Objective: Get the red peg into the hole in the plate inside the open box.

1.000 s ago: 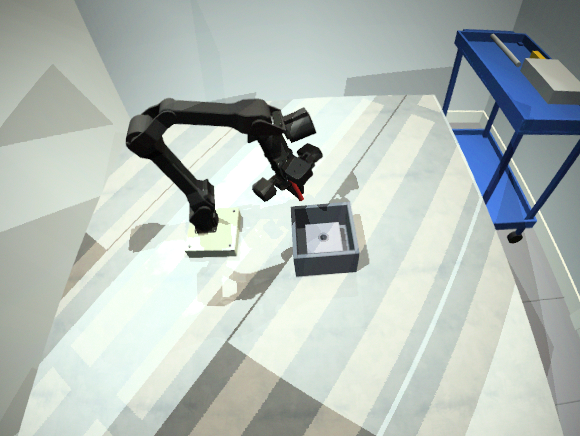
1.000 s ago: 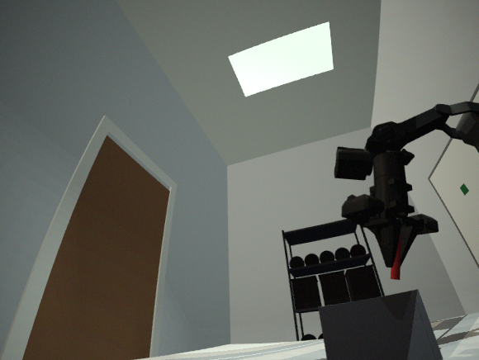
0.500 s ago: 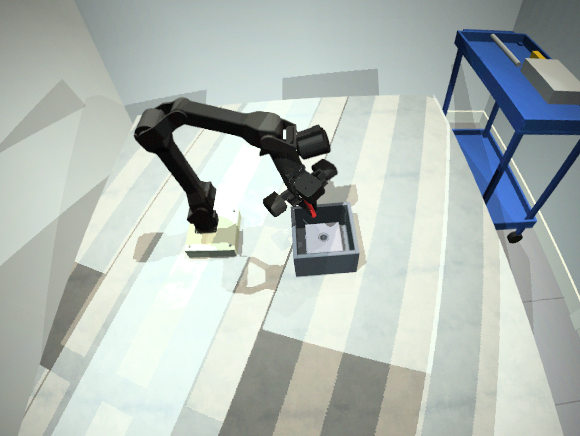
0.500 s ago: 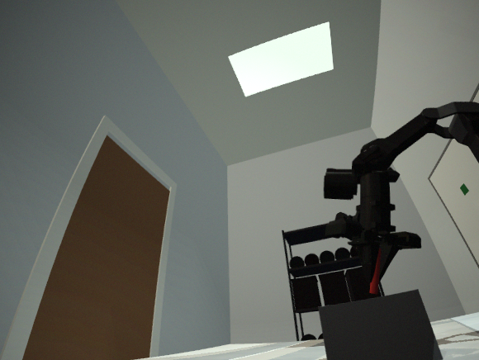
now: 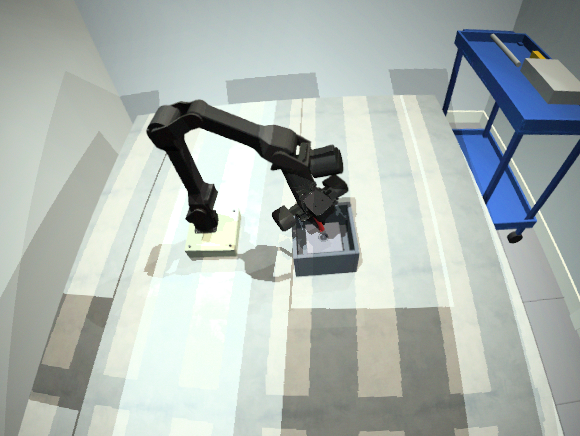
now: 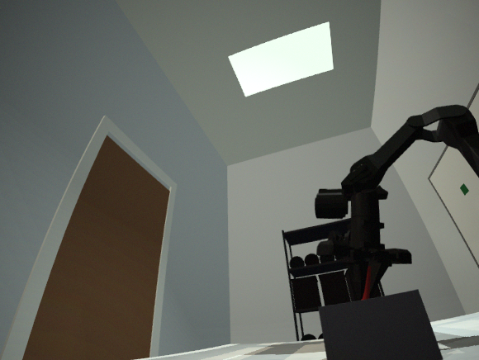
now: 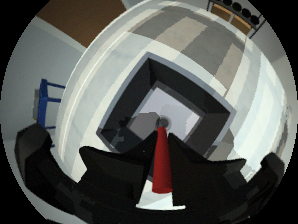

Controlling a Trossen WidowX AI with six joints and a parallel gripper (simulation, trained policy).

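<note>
Now: gripper tip 2 cm below the red peg, 1 cm to the right of it and 1 cm past it. The rest, counted from my gripper tip: dark box: 8 cm below, 1 cm to the right, 1 cm ahead; pale plate: 6 cm below, 1 cm to the right, 1 cm ahead.
</note>
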